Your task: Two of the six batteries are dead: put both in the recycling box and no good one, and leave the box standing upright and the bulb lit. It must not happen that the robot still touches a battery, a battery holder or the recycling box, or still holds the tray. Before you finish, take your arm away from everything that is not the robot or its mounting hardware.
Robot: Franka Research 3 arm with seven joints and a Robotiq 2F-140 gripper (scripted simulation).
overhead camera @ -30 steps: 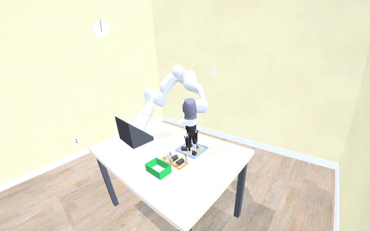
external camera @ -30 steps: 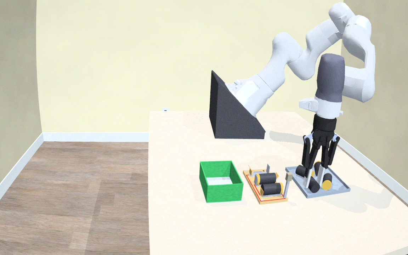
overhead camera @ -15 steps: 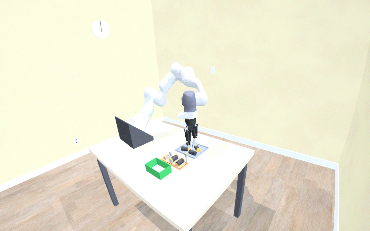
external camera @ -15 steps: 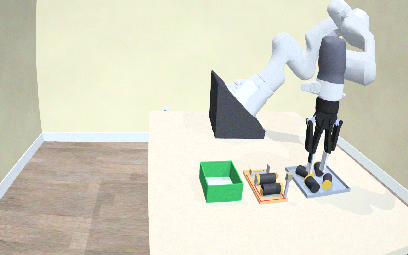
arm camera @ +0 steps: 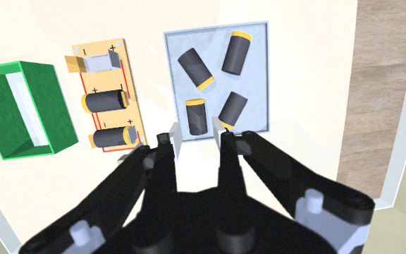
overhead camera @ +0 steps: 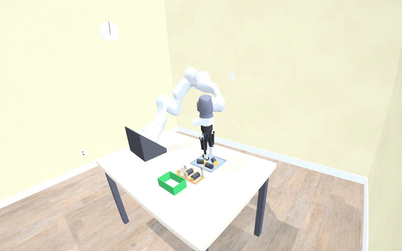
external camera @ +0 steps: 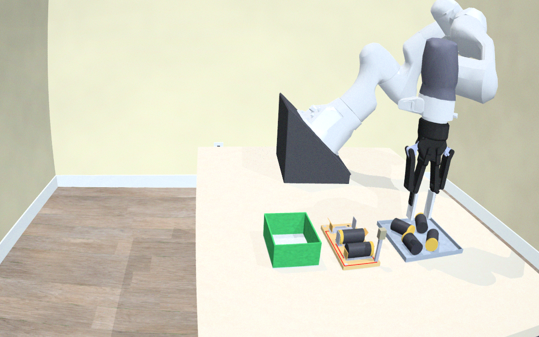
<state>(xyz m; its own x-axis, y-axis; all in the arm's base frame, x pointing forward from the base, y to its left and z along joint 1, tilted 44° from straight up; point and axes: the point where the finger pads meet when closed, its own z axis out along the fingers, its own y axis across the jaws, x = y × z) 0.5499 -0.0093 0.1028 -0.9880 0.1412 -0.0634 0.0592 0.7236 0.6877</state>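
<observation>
The grey tray lies 120 mm below my hand, 60 mm to the left of it and 50 mm behind it. Also, from my hand: green recycling box (290 mm to the right, 110 mm below, 70 mm behind).
</observation>
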